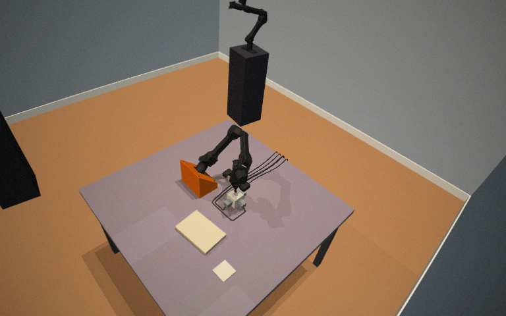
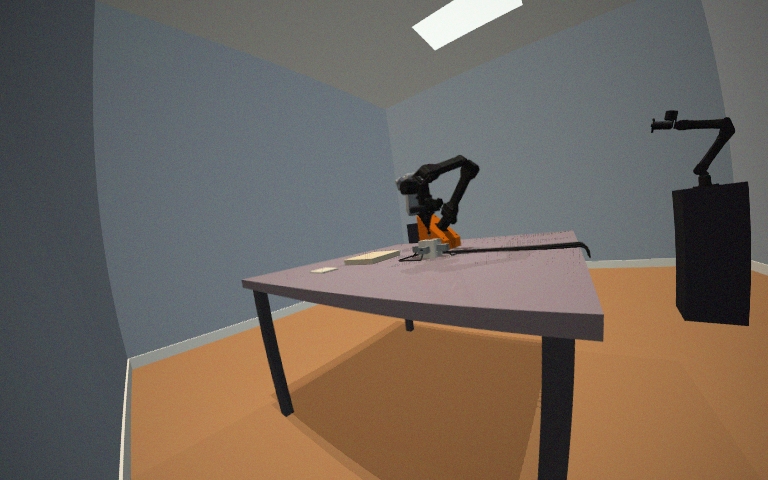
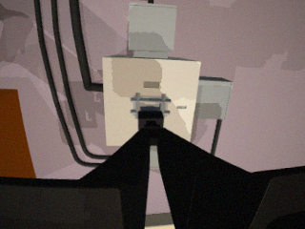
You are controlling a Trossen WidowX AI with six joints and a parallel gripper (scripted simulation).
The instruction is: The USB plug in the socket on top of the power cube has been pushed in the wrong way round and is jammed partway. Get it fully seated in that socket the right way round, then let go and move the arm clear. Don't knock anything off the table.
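Right now the black USB plug is 2 cm below my gripper tip. From my gripper tip the other things lie so: small beige square: 37 cm ahead, 31 cm to the right, 12 cm below; then beige slab: 30 cm to the right, 11 cm below, 9 cm ahead.
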